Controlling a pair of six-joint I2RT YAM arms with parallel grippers.
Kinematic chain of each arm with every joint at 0, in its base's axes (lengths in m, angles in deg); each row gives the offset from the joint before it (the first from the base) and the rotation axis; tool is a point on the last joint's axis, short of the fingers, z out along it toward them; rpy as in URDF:
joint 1: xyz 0 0 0.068 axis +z
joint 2: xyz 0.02 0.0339 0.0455 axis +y
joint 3: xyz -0.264 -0.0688 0 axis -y
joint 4: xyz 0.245 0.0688 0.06 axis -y
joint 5: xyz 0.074 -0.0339 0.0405 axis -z
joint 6: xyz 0.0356 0 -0.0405 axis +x
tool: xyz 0 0 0 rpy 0 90 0
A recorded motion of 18 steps. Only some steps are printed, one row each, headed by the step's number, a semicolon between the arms.
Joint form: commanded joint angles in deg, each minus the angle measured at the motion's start. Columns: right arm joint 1, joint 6, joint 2, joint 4, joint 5, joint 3; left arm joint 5, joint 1, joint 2, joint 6, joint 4, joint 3.
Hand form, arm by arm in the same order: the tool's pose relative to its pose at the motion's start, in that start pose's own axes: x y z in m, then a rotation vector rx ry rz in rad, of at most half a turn. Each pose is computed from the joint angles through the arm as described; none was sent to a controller.
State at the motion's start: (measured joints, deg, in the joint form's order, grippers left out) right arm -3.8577 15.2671 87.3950 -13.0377 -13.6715 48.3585; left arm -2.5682 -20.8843 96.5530 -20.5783 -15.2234 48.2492
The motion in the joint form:
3: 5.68 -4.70 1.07 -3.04 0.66 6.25; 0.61 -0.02 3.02 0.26 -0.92 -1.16
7: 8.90 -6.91 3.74 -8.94 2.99 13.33; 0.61 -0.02 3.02 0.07 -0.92 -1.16
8: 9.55 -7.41 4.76 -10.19 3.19 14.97; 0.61 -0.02 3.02 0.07 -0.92 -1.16
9: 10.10 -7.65 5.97 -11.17 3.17 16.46; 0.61 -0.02 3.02 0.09 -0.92 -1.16
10: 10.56 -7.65 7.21 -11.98 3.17 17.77; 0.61 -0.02 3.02 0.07 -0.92 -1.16
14: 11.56 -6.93 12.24 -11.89 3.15 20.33; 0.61 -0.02 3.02 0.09 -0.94 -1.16
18: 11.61 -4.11 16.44 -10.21 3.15 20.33; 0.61 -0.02 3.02 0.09 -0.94 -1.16
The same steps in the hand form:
3: -0.0165 0.0383 -0.0021 -0.0538 -0.0067 -0.1656; 0.0142 0.0040 0.0158 -0.0210 0.0871 0.0084
7: -0.0315 0.0626 -0.0022 -0.0402 0.0234 -0.2422; 0.0142 0.0040 0.0158 -0.0211 0.0871 0.0051
8: -0.0344 0.0675 -0.0002 -0.0406 0.0361 -0.2579; 0.0142 0.0040 0.0158 -0.0211 0.0871 0.0051
9: -0.0367 0.0717 0.0031 -0.0432 0.0505 -0.2675; 0.0142 0.0040 0.0158 -0.0211 0.0871 0.0054
10: -0.0385 0.0750 0.0071 -0.0443 0.0651 -0.2717; 0.0142 0.0040 0.0158 -0.0211 0.0871 0.0051
14: -0.0392 0.0792 0.0303 -0.0424 0.1100 -0.2665; 0.0142 0.0041 0.0158 -0.0212 0.0874 0.0054
18: -0.0324 0.0735 0.0543 -0.0267 0.1526 -0.2113; 0.0142 0.0041 0.0158 -0.0212 0.0874 0.0054

